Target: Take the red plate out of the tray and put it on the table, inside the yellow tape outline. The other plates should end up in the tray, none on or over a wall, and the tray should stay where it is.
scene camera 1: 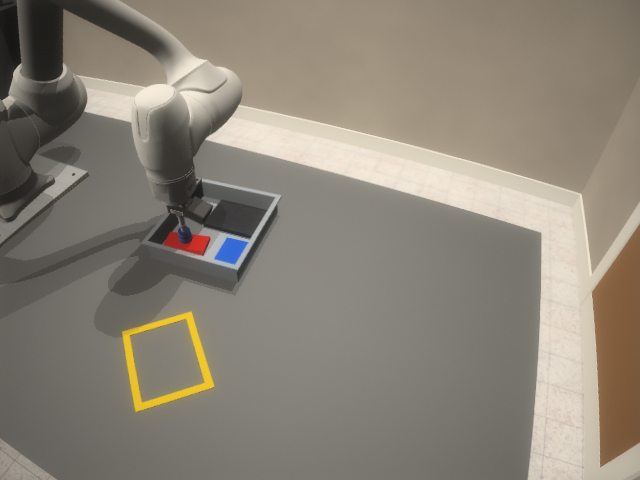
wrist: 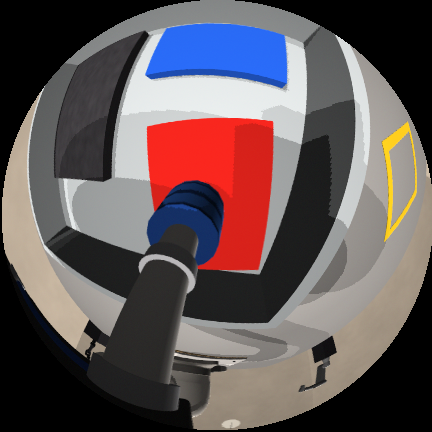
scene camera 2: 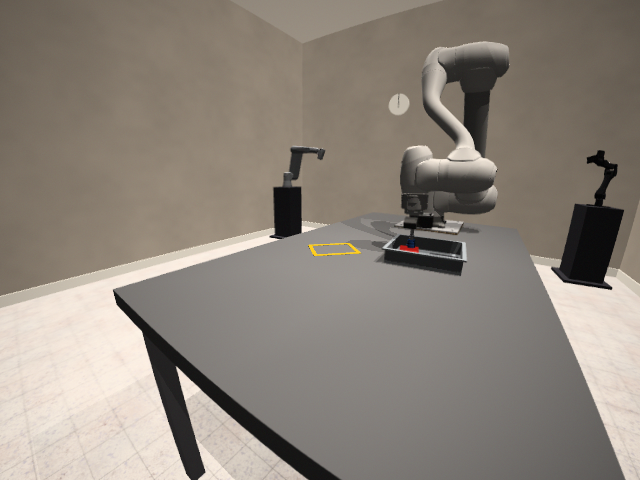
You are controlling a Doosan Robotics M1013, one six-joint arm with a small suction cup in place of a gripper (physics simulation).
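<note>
The red plate lies flat in the left front part of the grey tray. My suction cup is right over the red plate, off its middle toward the robot's side; no grip on it shows, and whether the lip touches is hard to tell. The blue plate and the larger dark plate lie flat inside the tray, apart from the red one. The yellow tape outline is on the table.
The tray's raised walls surround the plates and the cup. The robot's base plate is behind the tray. Two black pedestals with small arms stand beyond the table.
</note>
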